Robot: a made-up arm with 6 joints. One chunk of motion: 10 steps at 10 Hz.
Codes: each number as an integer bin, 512 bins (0 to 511) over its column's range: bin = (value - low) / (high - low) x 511, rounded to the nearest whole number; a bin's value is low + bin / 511 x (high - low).
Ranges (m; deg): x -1.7..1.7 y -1.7..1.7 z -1.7..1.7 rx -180..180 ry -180..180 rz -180..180
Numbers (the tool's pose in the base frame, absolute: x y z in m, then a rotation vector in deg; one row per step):
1: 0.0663 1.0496 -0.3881 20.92 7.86 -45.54
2: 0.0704 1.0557 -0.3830 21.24 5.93 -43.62
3: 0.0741 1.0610 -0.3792 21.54 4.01 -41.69
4: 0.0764 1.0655 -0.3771 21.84 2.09 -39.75
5: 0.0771 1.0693 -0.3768 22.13 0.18 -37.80
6: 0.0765 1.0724 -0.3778 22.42 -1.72 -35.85
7: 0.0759 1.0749 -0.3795 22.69 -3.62 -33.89
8: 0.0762 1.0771 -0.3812 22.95 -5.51 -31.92
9: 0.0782 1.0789 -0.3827 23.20 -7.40 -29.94
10: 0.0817 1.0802 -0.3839 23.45 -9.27 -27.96
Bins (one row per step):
1: 265 413 197 285 267 191
2: 266 414 198 286 264 194
3: 267 415 199 286 261 196
4: 267 416 199 287 258 199
5: 267 416 199 287 256 202
6: 267 417 199 287 253 205
7: 267 417 198 288 250 207
8: 267 417 198 288 248 210
9: 267 418 198 288 245 213
10: 268 418 198 289 242 216

